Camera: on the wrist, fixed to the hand. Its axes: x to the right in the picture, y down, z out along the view.
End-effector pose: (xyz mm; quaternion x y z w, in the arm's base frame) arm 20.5 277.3 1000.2 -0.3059 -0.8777 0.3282 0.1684
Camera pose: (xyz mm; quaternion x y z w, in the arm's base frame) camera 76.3 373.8 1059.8 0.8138 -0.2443 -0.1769 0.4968
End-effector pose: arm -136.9 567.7 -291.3 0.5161 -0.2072 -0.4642 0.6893
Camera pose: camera -17.7 607.7 -303.8 -0.3202 -0.6091 0.5677 0.4518
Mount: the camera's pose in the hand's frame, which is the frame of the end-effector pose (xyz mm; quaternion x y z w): 25.9 41.0 -116.7 -0.0535 -0.1819 0.9818 0.0089
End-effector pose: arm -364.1 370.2 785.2 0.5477 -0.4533 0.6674 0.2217
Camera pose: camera -466.3 443.8 795.8 0.3306 0.6178 -0.0997 0.7064
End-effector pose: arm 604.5 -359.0 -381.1 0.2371 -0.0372 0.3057 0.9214
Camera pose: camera 592.8 -262.5 -461.8 0.0281 0.4171 -0.8622 0.2860
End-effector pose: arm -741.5 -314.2 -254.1 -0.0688 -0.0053 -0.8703 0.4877
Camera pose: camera -733.4 -366.6 -368.8 -0.1902 0.0253 0.4833 0.8542
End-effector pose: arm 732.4 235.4 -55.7 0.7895 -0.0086 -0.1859 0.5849
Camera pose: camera 800.3 323.9 3.7 -0.0665 -0.8717 0.4285 0.2284
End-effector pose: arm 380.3 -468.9 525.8 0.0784 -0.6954 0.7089 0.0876
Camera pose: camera 346.8 -352.6 489.6 0.5578 0.1370 -0.0409 0.8176
